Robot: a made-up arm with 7 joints.
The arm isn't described. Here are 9 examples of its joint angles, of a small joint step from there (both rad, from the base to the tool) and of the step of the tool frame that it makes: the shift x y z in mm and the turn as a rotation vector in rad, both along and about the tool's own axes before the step.
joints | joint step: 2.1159 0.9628 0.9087 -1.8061 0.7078 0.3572 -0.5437 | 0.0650 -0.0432 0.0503 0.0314 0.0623 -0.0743 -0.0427
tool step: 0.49 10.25 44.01 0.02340 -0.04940 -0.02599
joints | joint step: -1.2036 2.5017 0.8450 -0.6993 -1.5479 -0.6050 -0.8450 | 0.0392 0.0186 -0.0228 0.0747 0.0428 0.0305 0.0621
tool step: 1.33 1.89 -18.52 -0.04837 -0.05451 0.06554
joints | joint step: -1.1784 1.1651 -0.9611 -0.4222 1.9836 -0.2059 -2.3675 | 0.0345 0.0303 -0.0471 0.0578 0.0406 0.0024 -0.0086
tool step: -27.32 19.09 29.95 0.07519 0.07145 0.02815
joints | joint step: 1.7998 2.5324 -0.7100 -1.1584 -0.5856 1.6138 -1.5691 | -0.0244 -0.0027 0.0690 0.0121 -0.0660 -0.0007 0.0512
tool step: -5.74 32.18 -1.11 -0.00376 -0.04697 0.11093
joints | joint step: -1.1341 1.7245 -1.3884 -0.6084 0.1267 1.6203 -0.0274 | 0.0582 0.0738 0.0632 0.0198 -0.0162 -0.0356 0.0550
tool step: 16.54 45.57 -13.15 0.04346 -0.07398 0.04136
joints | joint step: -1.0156 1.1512 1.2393 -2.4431 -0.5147 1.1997 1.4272 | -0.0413 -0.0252 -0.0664 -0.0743 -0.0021 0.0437 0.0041
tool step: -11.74 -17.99 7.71 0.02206 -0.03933 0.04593
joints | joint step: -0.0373 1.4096 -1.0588 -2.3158 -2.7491 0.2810 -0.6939 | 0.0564 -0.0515 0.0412 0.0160 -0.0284 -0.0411 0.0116
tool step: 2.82 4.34 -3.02 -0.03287 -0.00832 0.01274
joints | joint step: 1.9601 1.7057 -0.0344 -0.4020 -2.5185 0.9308 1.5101 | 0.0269 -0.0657 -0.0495 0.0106 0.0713 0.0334 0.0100
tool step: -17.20 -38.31 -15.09 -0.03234 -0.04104 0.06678
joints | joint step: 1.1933 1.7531 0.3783 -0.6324 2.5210 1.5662 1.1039 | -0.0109 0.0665 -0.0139 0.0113 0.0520 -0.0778 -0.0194
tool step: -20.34 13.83 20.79 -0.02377 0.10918 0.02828
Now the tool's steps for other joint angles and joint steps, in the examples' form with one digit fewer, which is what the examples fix.
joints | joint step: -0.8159 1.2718 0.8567 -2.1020 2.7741 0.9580 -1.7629 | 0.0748 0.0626 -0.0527 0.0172 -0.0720 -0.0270 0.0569
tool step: -17.3 30.0 25.4 0.1056 -0.0723 0.1250
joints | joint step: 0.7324 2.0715 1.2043 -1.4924 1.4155 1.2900 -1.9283 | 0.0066 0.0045 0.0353 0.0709 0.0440 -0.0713 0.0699
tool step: -17.8 10.3 22.8 -0.0118 -0.1764 0.0137
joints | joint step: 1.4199 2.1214 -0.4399 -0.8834 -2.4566 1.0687 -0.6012 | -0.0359 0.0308 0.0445 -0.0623 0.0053 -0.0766 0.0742
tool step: -25.1 30.1 -15.4 -0.0337 -0.0230 0.0670
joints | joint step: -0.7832 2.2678 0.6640 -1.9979 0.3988 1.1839 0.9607 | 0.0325 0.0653 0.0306 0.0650 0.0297 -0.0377 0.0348
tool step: 0.9 2.0 -12.2 -0.0195 -0.0096 0.0196
